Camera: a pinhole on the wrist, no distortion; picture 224 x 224 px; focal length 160.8 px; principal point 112.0 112.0 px. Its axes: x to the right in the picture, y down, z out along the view. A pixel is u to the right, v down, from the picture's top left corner.
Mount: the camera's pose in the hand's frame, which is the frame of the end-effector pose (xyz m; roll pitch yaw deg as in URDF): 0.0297 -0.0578 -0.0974 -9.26 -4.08 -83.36
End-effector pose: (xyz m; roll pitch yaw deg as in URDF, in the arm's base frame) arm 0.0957 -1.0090 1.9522 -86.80 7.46 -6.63
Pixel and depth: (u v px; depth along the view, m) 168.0 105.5 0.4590
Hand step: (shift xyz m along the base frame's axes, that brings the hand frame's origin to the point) 0.1649 0.3416 0.1832
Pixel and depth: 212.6 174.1 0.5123
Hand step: 0.4201 0.3338 0.2847
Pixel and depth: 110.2 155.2 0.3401
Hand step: 0.1970 0.1999 0.0046
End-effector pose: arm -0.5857 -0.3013 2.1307 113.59 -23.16 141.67
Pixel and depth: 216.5 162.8 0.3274
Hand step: -0.1704 0.2789 -0.1944
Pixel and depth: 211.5 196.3 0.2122
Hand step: -0.1722 0.1760 -0.0975
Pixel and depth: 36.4 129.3 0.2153
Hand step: 0.0271 0.1323 0.0446
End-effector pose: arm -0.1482 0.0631 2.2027 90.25 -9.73 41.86
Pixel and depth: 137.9 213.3 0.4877
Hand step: 0.5381 0.0273 0.0085
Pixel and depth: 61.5 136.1 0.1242
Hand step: 0.0593 0.0275 0.0043
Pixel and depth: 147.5 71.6 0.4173
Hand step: 0.2406 -0.2359 -0.1225
